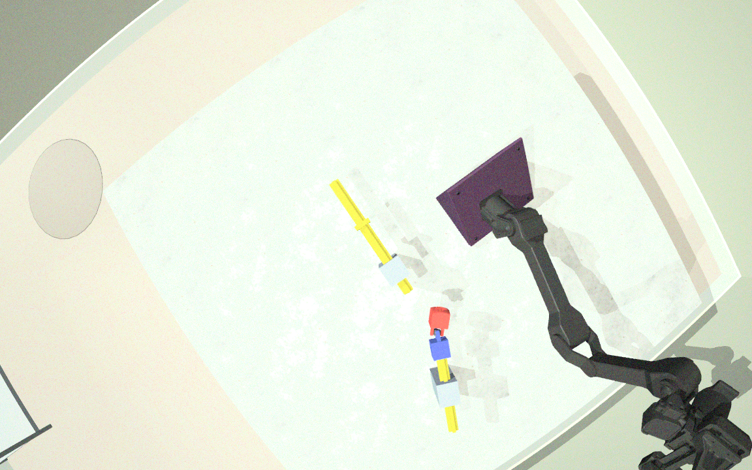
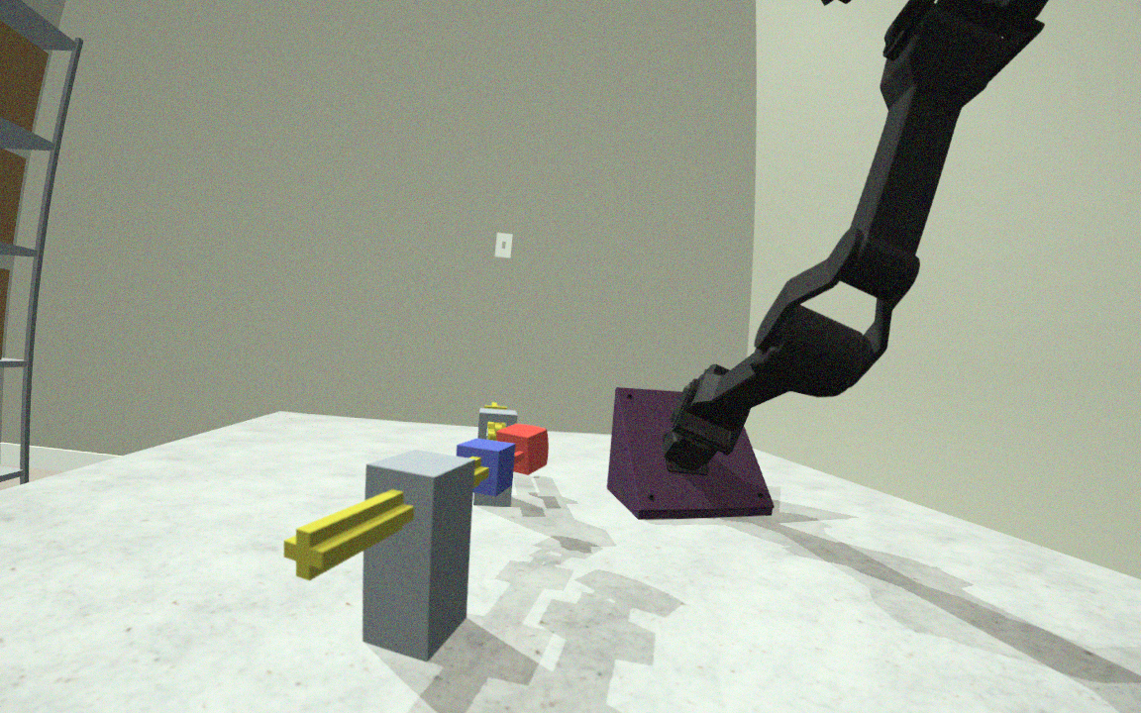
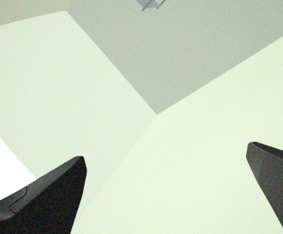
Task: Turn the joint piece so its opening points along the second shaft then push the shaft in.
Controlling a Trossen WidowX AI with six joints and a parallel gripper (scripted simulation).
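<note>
The red joint piece lies 490 mm below my gripper tip, 270 mm to the right of it and 120 mm ahead of it.
</note>
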